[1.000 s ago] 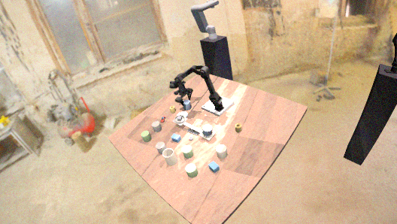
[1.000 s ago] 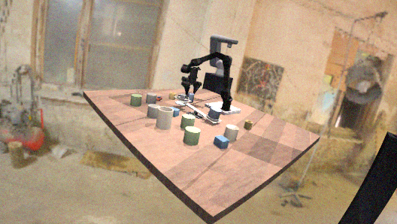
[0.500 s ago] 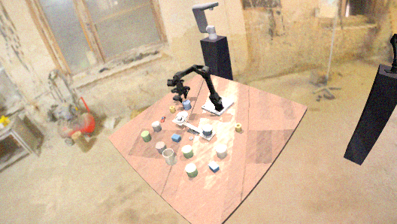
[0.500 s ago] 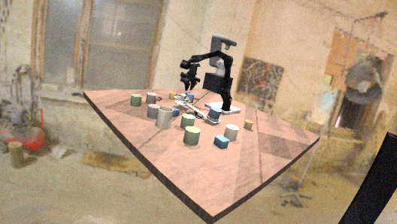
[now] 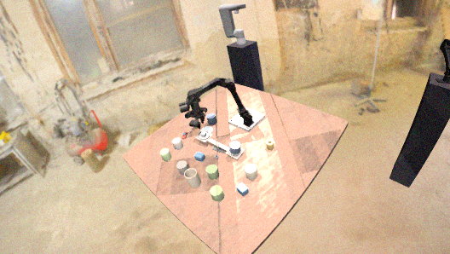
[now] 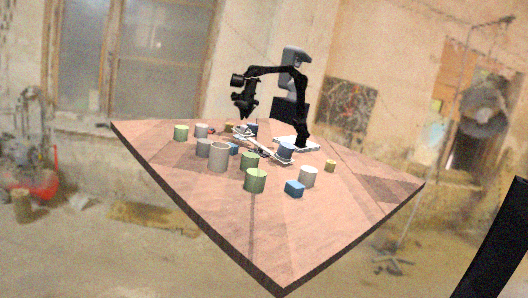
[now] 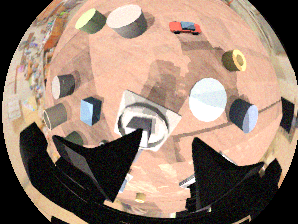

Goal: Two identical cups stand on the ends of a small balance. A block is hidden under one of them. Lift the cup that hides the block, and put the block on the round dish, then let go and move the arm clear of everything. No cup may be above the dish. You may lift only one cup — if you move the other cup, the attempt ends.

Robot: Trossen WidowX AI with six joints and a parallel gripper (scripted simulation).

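The grey block lies 4 cm to the left of my gripper tip, 4 cm below it and 2 cm ahead of it. Round my gripper tip: balance beam 16 cm to the left, 9 cm below; then round dish 12 cm below, 7 cm to the right, 7 cm behind; then red toy car 17 cm to the right, 11 cm below, 7 cm ahead.
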